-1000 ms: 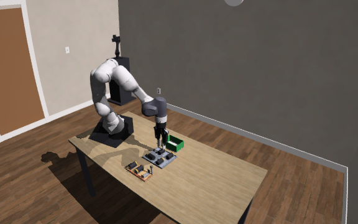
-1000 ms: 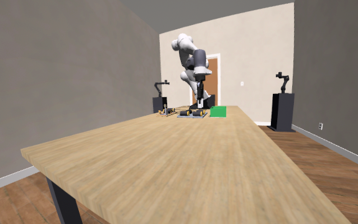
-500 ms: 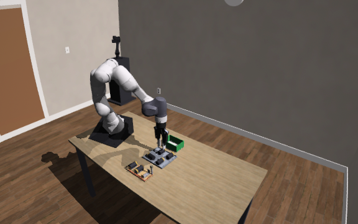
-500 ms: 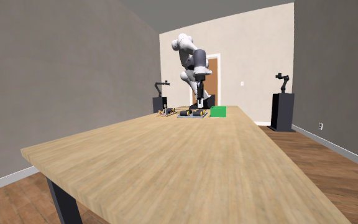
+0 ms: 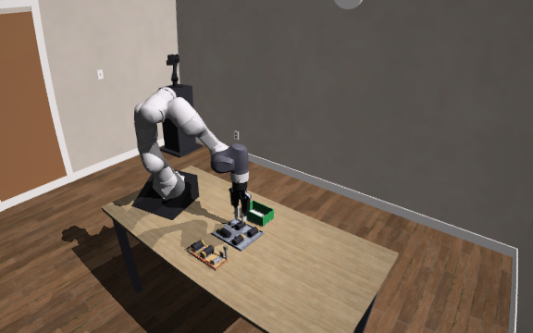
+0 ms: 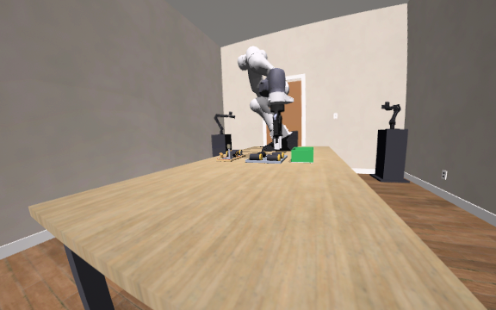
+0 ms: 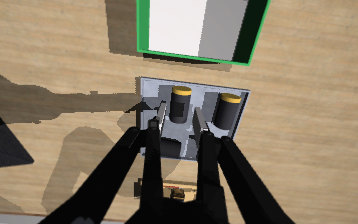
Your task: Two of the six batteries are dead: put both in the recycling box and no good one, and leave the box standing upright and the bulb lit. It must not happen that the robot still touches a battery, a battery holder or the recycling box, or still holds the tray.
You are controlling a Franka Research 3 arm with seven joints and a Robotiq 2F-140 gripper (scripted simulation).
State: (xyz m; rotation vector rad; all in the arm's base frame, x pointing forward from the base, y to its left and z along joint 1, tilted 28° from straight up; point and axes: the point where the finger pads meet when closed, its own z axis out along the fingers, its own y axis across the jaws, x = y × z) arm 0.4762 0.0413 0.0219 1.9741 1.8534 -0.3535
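Right now the bulb is 24 cm to the right of my hand, 10 cm ahead of it and 1 cm below it. The rest, counted from my hand: green recycling box 13 cm to the left, 7 cm below, 2 cm ahead; grey tray 8 cm below, 5 cm to the right, 2 cm ahead.
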